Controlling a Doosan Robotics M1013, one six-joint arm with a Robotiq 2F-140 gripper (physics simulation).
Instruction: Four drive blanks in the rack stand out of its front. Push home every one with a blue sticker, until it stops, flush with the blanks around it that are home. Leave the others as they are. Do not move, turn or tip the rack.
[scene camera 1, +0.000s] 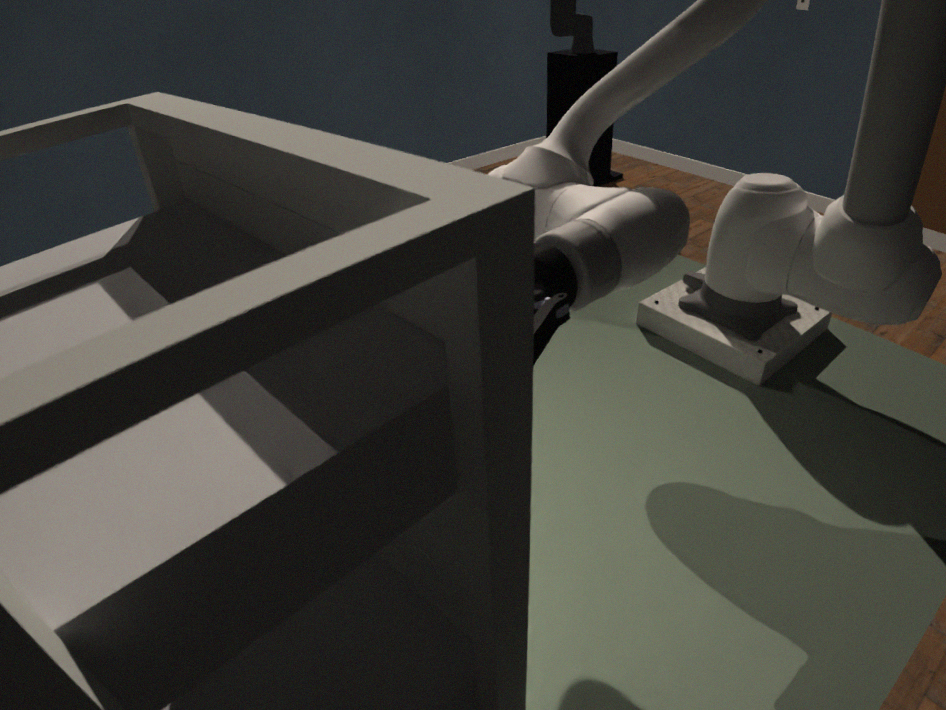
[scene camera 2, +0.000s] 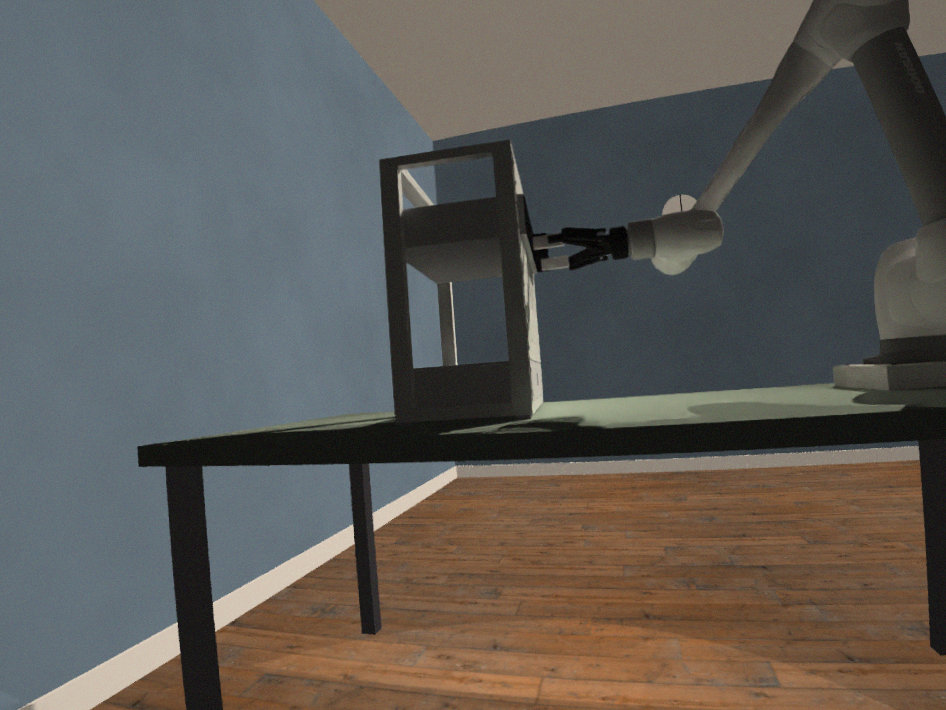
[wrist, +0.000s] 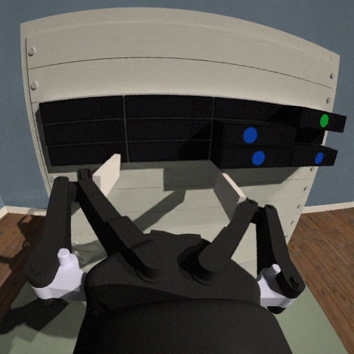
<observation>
The pictures show: my gripper and a rack.
My gripper is seen too in the wrist view.
</observation>
